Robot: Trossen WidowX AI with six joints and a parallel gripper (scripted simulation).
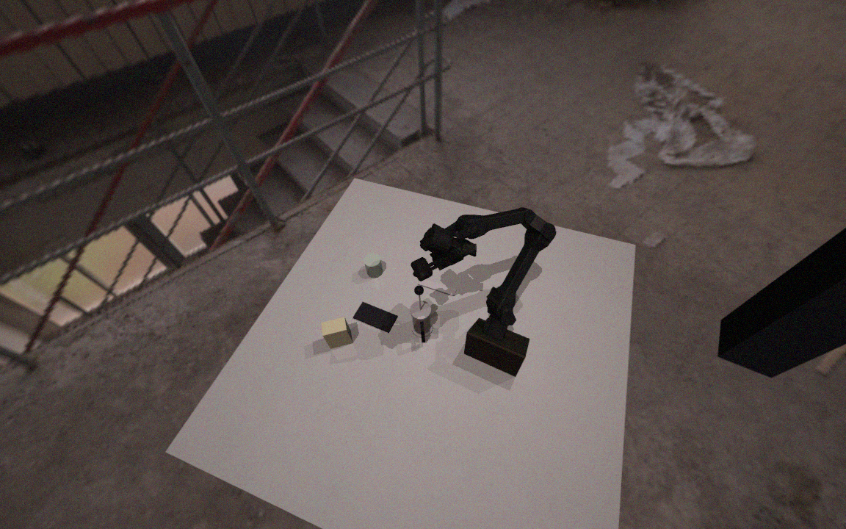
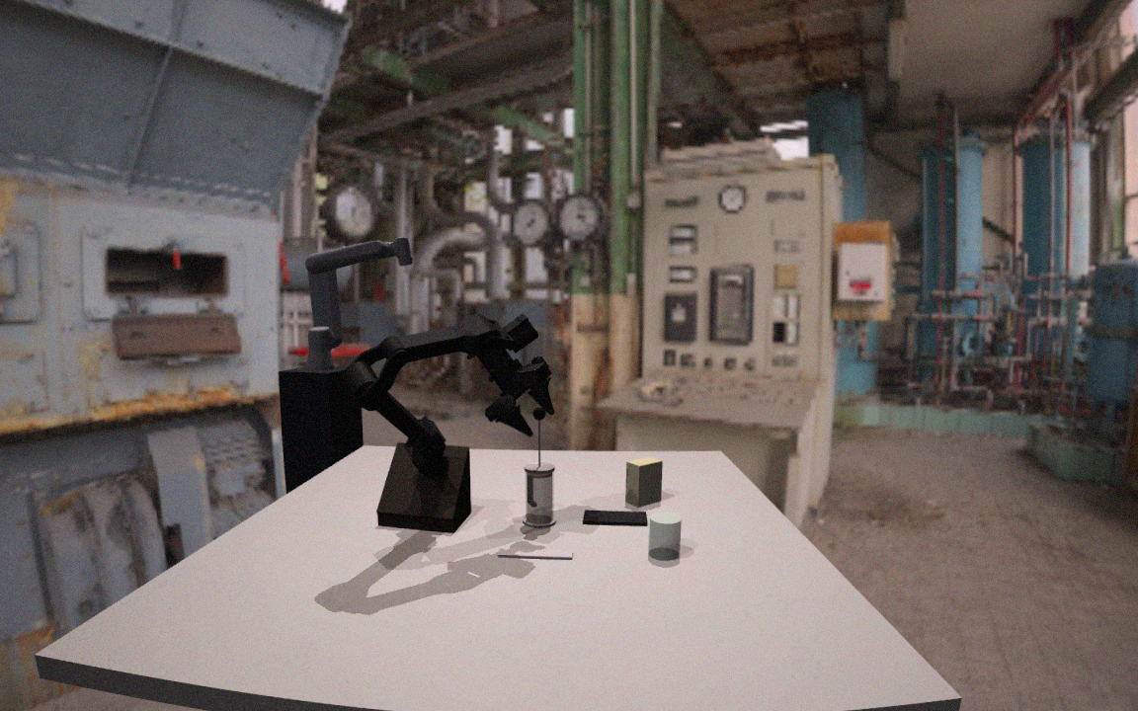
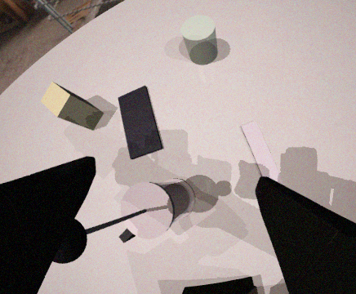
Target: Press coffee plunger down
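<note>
Now: the coffee press 120 mm below my gripper tip, 90 mm to the left of it and 30 mm behind it. The rest, counted from my gripper tip: pale green cylinder 260 mm ahead, 210 mm below, 50 mm to the right.
</note>
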